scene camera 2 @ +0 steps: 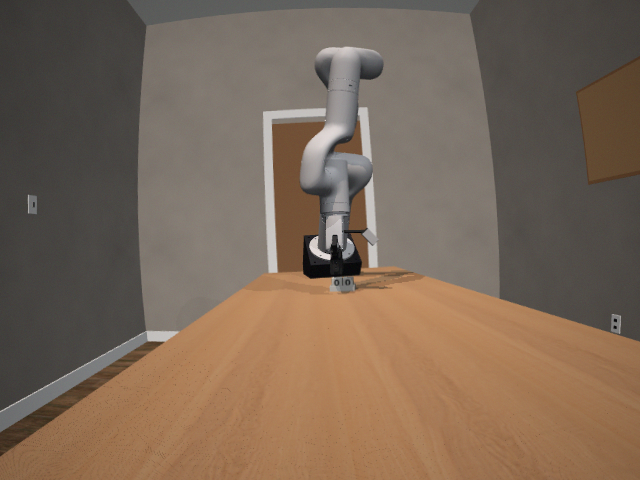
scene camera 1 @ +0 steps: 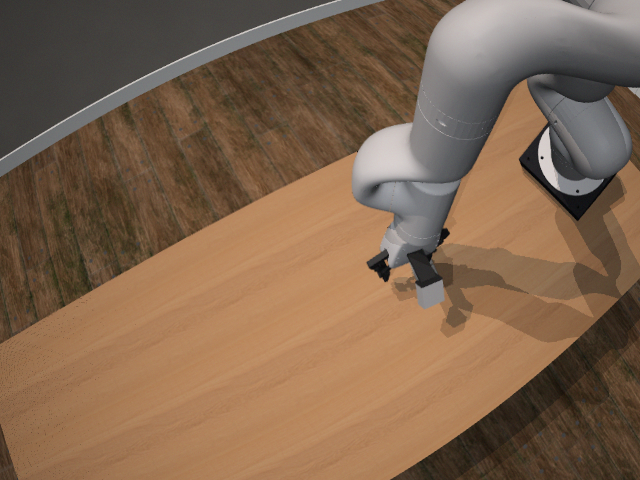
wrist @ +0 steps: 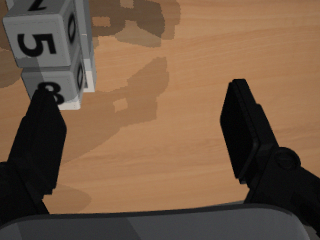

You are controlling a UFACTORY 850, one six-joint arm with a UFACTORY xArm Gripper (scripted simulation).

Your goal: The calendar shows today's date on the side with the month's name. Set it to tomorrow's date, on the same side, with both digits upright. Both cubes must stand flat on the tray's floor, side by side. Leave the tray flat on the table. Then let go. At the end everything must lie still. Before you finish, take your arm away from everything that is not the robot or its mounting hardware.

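You can see the gripper in scene camera 2 (337, 273), and it's there in scene camera 1 and the wrist view as well. On the gripper, (wrist: 274, 175) and (scene camera 1: 388, 270) are the same spot.
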